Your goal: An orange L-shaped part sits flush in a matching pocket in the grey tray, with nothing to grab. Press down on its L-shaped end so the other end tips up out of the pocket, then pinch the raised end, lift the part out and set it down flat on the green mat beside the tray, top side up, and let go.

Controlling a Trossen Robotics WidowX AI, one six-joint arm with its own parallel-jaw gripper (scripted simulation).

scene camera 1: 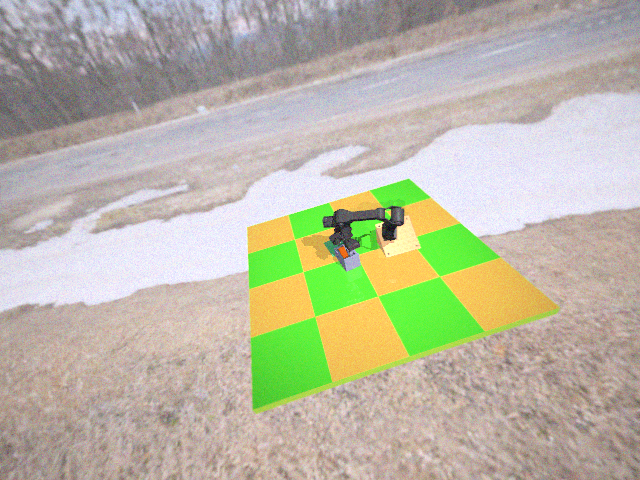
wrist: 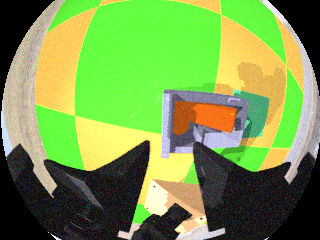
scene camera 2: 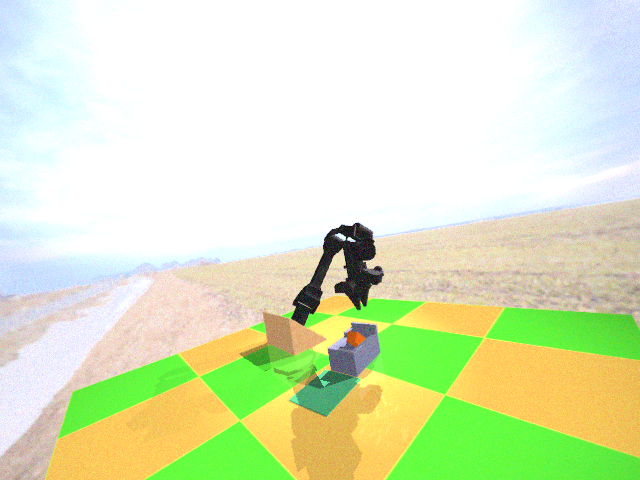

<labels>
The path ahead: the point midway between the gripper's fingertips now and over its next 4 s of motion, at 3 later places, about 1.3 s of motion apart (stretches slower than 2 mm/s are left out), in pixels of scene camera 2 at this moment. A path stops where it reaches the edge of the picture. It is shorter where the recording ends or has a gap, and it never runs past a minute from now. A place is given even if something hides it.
My gripper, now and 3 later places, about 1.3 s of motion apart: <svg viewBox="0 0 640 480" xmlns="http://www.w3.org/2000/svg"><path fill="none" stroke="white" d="M362 308L352 315L355 338L353 327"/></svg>
</labels>
